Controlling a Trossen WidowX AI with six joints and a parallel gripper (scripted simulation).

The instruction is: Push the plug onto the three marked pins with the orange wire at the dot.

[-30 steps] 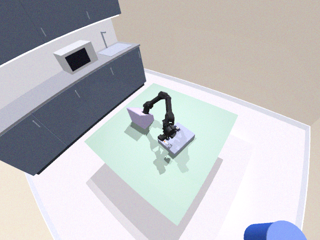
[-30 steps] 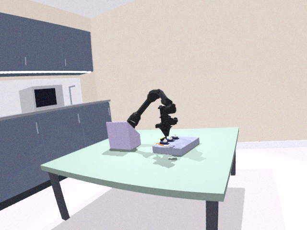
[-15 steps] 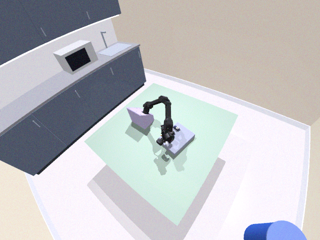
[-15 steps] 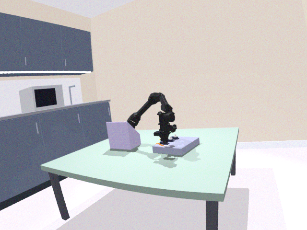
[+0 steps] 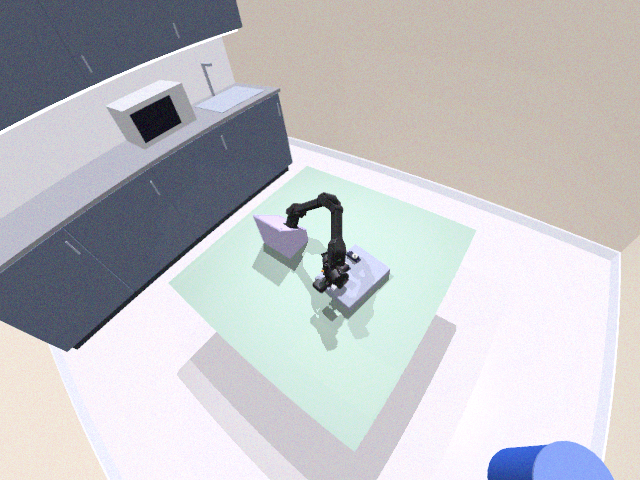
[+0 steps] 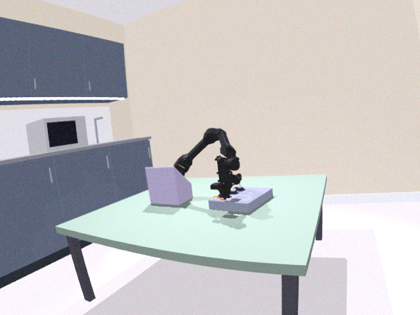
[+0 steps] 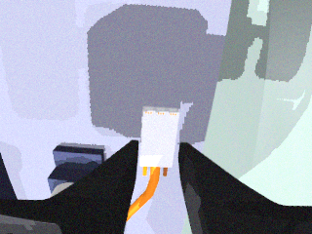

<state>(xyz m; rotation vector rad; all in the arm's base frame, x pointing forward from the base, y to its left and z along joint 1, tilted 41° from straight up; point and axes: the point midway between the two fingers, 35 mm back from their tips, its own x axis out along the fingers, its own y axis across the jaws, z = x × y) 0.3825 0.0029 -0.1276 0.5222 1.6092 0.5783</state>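
My gripper tip is now 90 mm past the blue band, 160 mm to the right of it and 20 mm below it. The rest, counted from my gripper tip: yellow-marked strip 90 mm behind, 120 mm to the left, 10 mm above; then lilac-grey printed holder 60 mm ahead, 120 mm to the left, 30 mm below.
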